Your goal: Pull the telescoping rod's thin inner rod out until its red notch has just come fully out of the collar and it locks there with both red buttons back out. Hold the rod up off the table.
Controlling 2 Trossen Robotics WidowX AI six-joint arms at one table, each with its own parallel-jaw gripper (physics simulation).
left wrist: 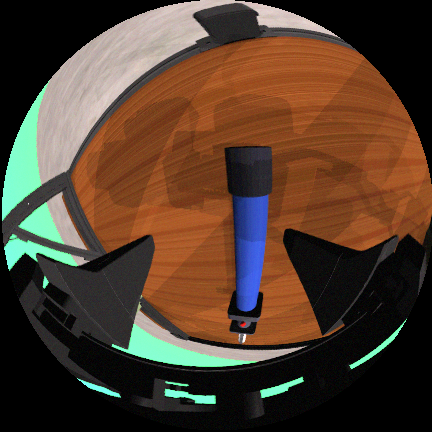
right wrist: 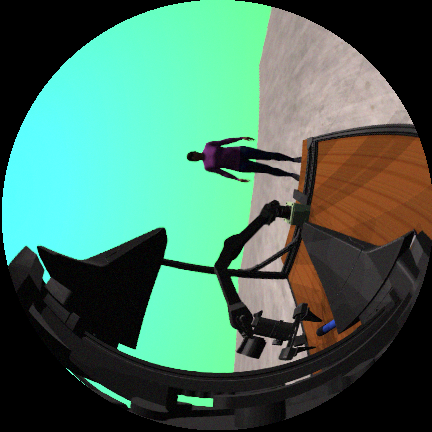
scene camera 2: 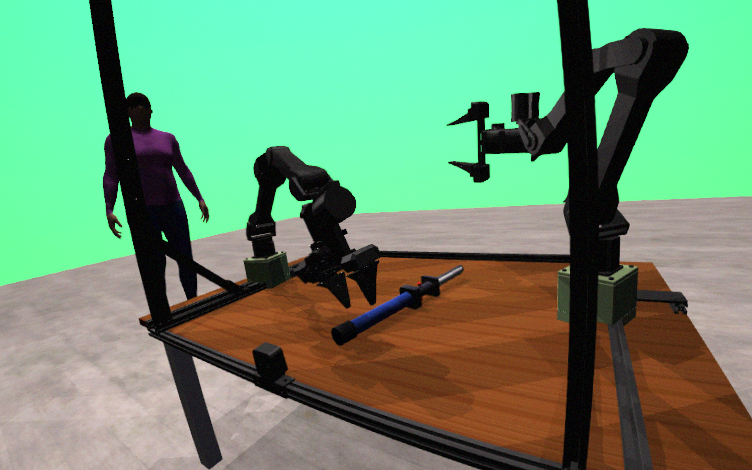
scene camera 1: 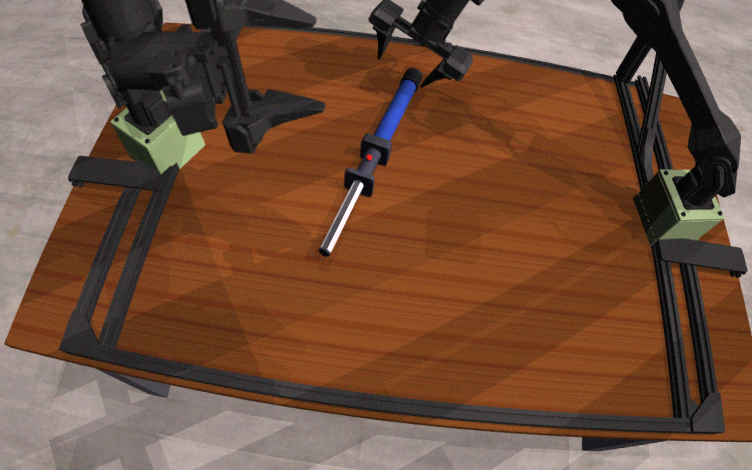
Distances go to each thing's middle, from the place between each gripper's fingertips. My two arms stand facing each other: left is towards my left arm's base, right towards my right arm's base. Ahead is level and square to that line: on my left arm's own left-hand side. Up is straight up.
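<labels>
From my left hand: telescoping rod [scene camera 1: 378, 145], 4 cm below, 16 cm ahead, 2 cm to the right; thin silver inner rod [scene camera 1: 354, 191], 4 cm below, 17 cm ahead, 3 cm to the right.
My right hand: 340 mm above the thin silver inner rod, 180 mm past it, 50 mm to the right of it. Telescoping rod: 340 mm below my right hand, 190 mm behind it, 50 mm to the left of it.
</labels>
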